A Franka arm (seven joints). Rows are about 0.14 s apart.
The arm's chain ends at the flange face. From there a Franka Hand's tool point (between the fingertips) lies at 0.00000 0.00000 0.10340 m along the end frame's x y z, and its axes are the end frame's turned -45 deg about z.
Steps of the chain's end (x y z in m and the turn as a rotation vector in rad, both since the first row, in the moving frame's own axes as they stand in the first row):
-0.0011 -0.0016 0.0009 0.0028 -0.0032 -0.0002
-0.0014 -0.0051 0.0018 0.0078 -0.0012 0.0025
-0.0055 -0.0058 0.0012 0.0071 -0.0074 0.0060
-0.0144 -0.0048 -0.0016 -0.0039 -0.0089 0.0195
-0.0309 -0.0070 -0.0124 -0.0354 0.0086 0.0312
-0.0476 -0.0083 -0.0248 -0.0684 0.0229 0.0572
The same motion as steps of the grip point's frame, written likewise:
0.0003 -0.0023 0.0009 0.0042 -0.0003 -0.0002
0.0031 -0.0053 0.0018 0.0064 0.0047 0.0025
0.0002 -0.0091 0.0012 0.0103 -0.0002 0.0060
-0.0077 -0.0140 -0.0016 0.0035 -0.0091 0.0195
-0.0189 -0.0236 -0.0125 -0.0311 -0.0190 0.0312
-0.0313 -0.0330 -0.0251 -0.0646 -0.0322 0.0572

